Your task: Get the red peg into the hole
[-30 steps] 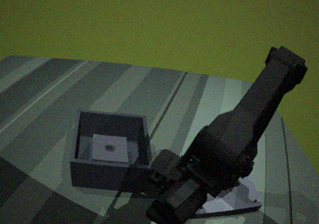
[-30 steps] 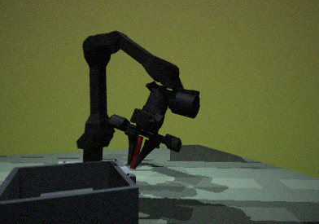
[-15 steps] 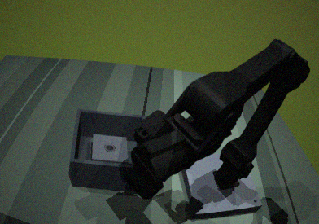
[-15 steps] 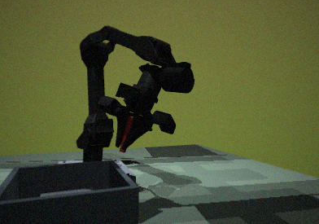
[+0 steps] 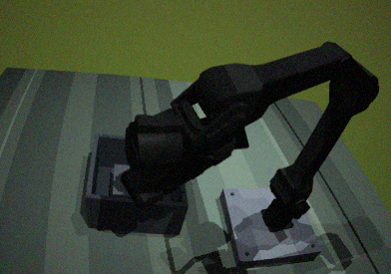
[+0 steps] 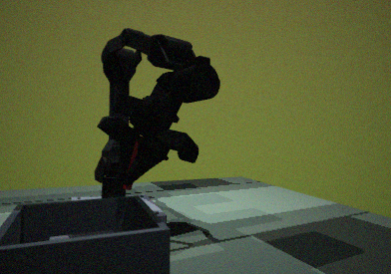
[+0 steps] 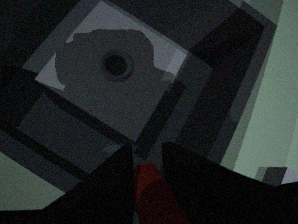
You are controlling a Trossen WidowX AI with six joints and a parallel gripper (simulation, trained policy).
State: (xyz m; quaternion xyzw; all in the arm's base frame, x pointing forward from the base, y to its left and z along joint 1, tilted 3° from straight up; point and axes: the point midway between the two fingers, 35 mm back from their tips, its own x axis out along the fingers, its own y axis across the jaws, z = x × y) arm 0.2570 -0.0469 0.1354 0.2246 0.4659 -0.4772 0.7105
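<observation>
The plate lies 40 mm ahead of my gripper tip, 60 mm to the right of it and 80 mm below it. From my gripper tip the other things lie so: red peg 10 mm behind, 20 mm to the left, 30 mm above; then box 40 mm ahead, 60 mm to the right, 100 mm below.
</observation>
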